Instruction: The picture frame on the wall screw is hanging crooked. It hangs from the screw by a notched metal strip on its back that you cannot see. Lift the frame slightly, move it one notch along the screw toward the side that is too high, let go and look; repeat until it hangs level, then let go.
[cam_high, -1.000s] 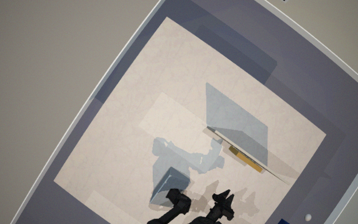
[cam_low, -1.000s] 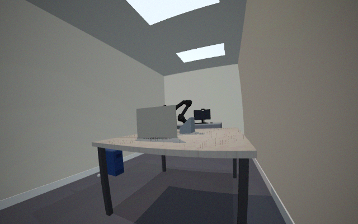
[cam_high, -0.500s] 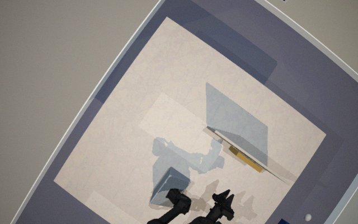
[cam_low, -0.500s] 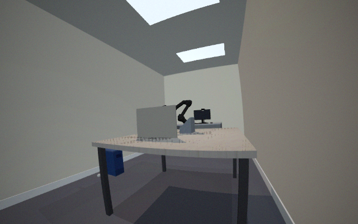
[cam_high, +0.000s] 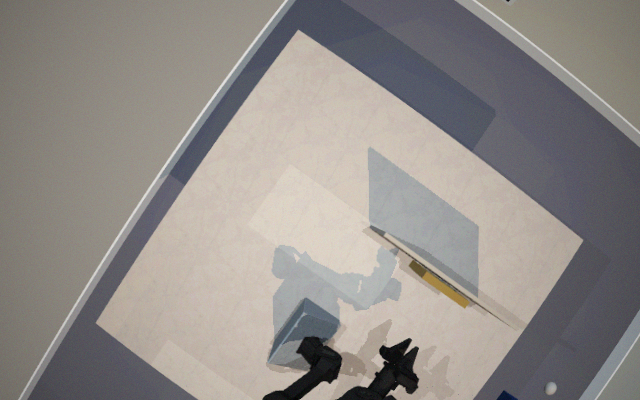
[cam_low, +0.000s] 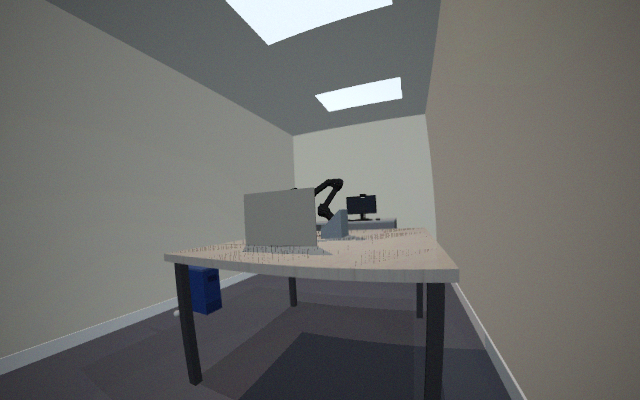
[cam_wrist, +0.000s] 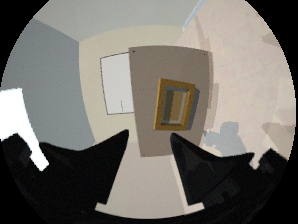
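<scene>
Now: the picture frame 19 cm ahead of my gripper tip, 9 cm below it and 1 cm to the right of it. From my gripper tip the other things lie so: upright wall panel: 20 cm ahead, 10 cm below.
</scene>
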